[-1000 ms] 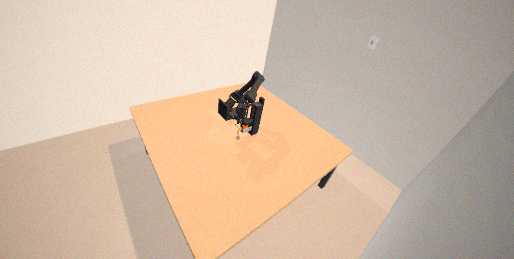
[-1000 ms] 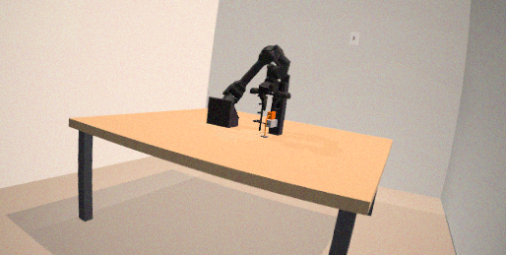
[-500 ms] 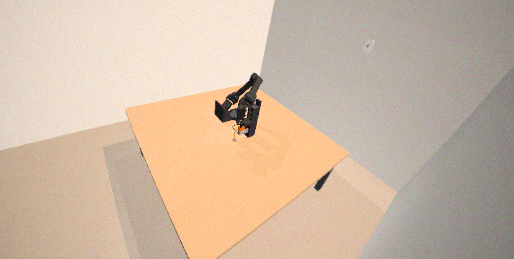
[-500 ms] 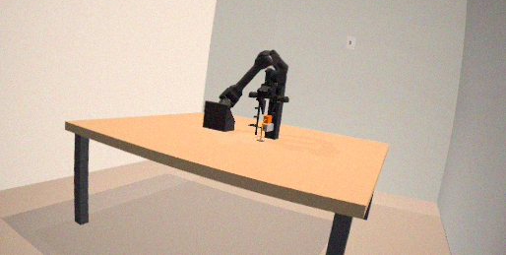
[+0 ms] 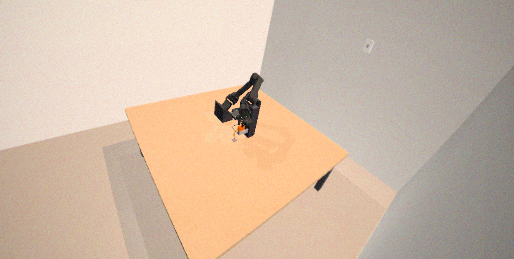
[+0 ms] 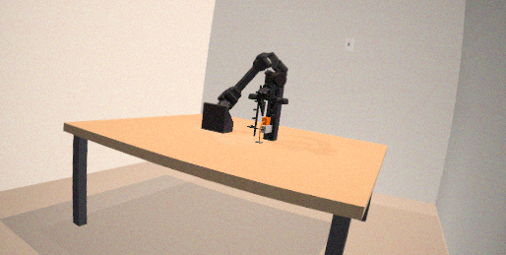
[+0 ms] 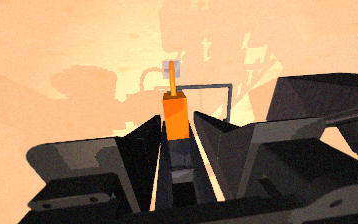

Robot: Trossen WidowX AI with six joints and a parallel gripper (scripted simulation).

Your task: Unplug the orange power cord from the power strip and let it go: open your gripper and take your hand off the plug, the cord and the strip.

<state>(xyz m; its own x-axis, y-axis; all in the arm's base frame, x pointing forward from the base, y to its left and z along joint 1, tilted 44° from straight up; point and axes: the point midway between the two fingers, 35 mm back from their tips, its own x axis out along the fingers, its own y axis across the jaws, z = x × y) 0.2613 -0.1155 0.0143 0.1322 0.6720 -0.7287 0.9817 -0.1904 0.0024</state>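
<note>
Right now the orange plug is 2 cm to the left of my gripper tip and 1 cm below it.
</note>
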